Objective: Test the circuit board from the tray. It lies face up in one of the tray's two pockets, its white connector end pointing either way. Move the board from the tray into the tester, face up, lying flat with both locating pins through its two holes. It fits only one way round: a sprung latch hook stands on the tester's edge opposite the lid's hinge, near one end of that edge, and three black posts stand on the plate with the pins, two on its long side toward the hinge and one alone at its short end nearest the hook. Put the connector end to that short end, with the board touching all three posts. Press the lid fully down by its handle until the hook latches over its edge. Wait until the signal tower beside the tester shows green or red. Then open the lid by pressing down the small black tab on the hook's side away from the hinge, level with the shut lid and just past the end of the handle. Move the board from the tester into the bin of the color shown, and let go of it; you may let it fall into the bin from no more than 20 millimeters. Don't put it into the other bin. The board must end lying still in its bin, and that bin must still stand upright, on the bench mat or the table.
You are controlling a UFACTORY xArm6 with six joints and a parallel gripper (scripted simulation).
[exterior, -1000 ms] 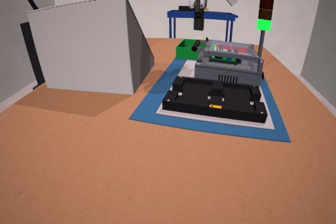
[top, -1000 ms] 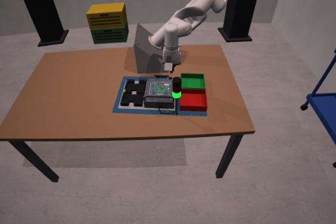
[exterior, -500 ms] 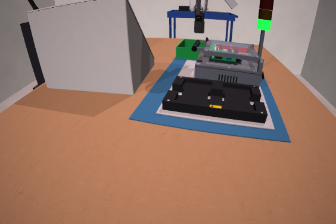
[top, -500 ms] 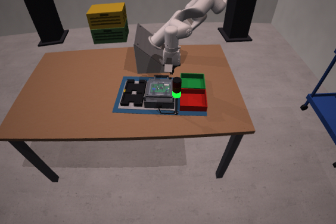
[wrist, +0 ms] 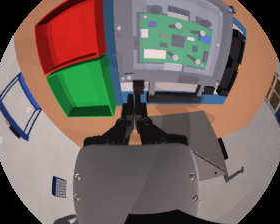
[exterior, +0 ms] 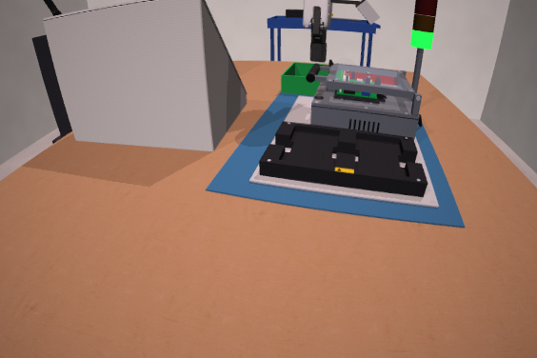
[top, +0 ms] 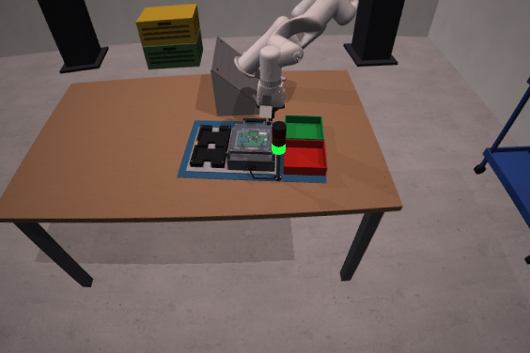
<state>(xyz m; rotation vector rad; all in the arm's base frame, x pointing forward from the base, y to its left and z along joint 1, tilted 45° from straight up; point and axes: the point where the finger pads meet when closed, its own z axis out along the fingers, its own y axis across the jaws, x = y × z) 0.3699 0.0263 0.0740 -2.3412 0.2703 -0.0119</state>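
Now: hand 3 cm above the latch hook, 2 cm short of it and 1 cm to the left of it. The rest, counted from my hand: green circuit board 8 cm to the right, 7 cm ahead, 5 cm below; then tester lid 8 cm to the right, 7 cm ahead, 3 cm below; then plate 8 cm ahead, 7 cm to the right, 5 cm below.
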